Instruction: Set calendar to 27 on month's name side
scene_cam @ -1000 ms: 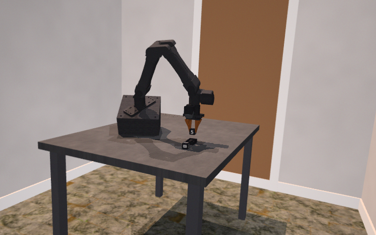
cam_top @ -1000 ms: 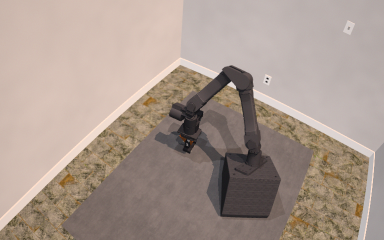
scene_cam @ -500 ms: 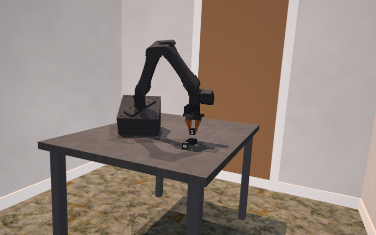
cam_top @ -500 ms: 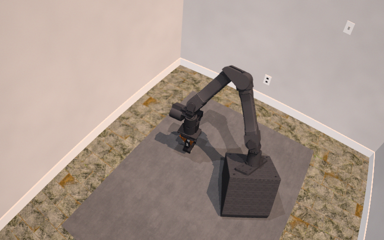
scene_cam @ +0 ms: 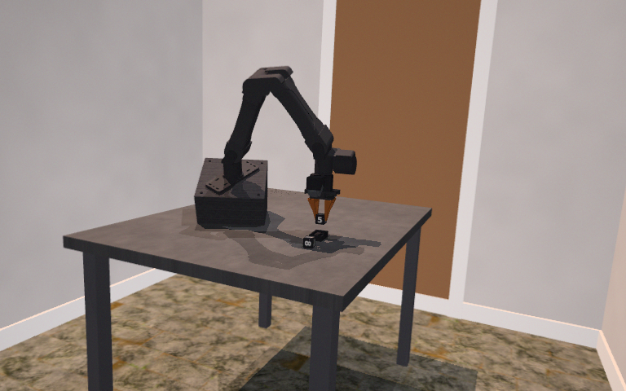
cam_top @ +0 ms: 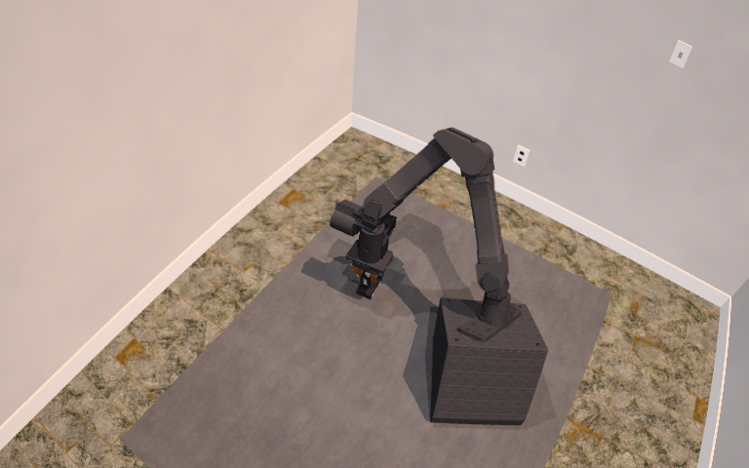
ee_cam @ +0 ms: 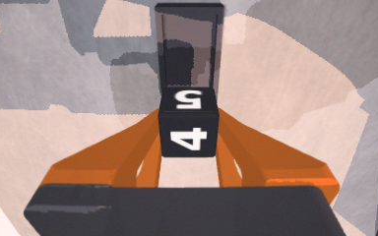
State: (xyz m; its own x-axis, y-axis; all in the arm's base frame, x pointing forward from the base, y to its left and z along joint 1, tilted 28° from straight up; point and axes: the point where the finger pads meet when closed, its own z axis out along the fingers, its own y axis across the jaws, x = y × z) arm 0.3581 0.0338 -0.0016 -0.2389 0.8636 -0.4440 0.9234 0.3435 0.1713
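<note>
The black cube lies right at my hand. Round my hand: black digit cube (30 mm ahead, 120 mm to the right, 50 mm below); then black tray (20 mm to the right, 50 mm below).
</note>
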